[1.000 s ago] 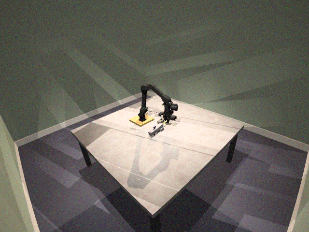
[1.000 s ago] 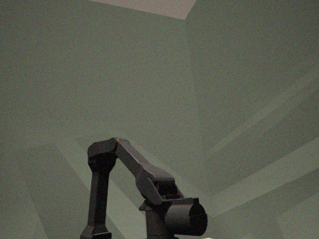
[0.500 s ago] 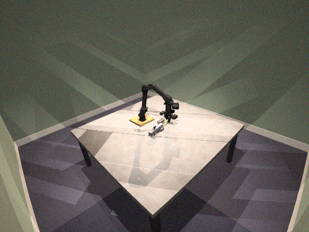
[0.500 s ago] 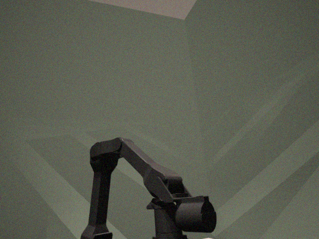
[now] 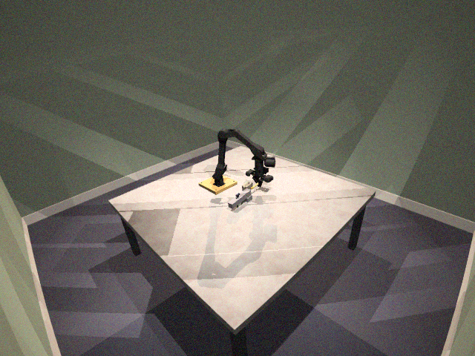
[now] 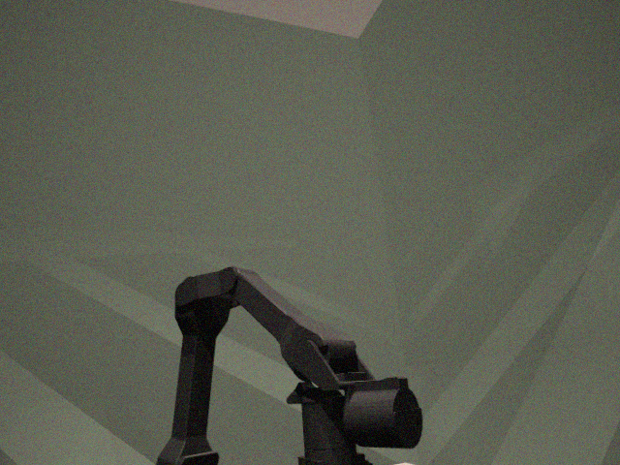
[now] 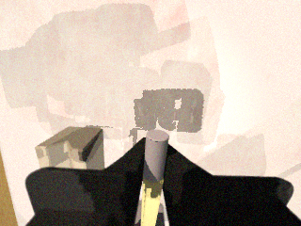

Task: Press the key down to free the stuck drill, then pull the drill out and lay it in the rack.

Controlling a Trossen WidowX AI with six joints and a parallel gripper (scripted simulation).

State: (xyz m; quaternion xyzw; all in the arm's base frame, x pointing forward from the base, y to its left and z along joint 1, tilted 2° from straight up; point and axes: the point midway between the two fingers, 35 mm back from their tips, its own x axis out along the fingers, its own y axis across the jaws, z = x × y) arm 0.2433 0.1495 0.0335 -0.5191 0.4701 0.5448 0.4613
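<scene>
Right now my gripper tip is 70 mm past the rack, 50 mm to the left of it and 10 mm above it. Also, from my gripper tip: grey fixture 200 mm to the right, 30 mm ahead, 10 mm above; small dark part 230 mm to the right, 30 mm ahead, 30 mm above.
</scene>
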